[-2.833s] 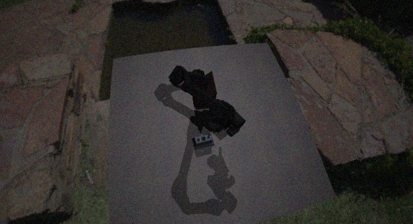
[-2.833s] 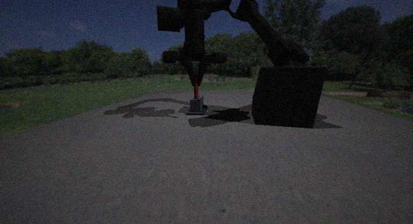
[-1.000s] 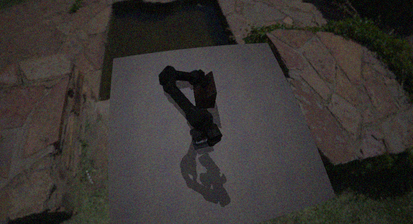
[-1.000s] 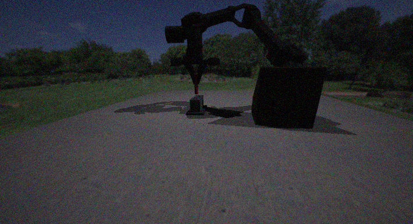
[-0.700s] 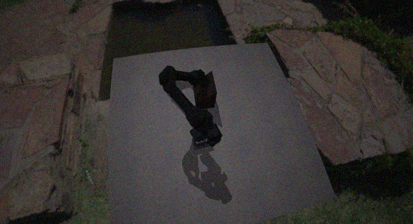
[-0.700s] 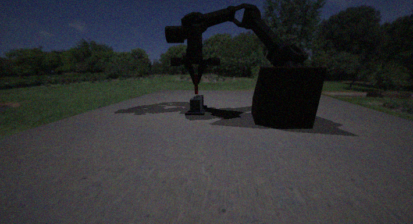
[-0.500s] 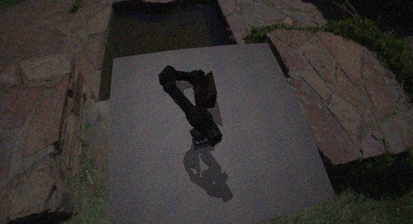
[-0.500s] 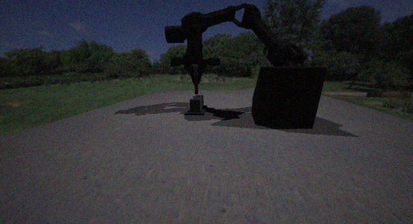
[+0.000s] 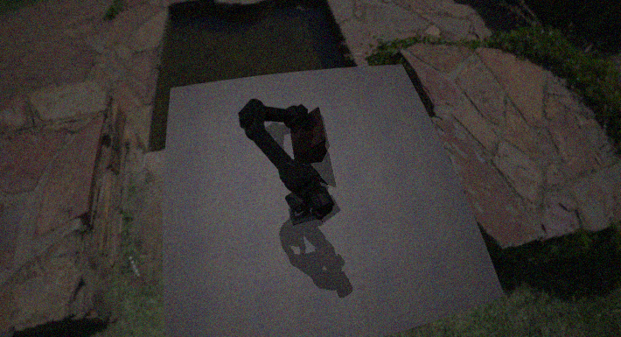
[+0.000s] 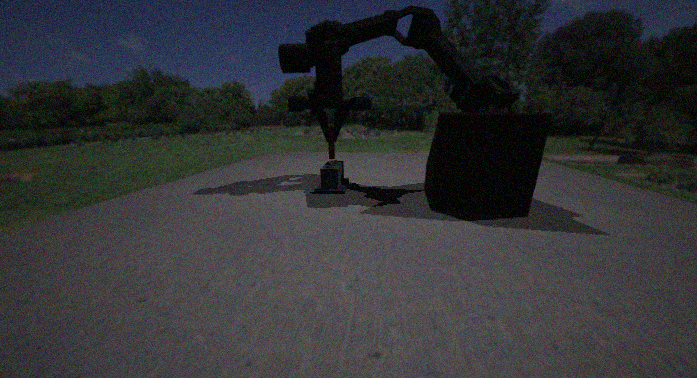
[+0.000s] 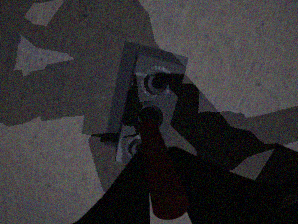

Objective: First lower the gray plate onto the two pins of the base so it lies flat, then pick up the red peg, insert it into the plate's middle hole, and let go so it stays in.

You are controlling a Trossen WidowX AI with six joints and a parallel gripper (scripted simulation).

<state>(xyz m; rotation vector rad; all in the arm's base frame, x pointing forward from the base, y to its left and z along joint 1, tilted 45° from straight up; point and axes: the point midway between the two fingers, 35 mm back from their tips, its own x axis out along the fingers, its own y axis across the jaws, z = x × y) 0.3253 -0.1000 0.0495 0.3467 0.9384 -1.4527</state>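
The gray plate lies 70 mm below my gripper tip. Also, from my gripper tip: base 100 mm below; then red peg right at my gripper tip.
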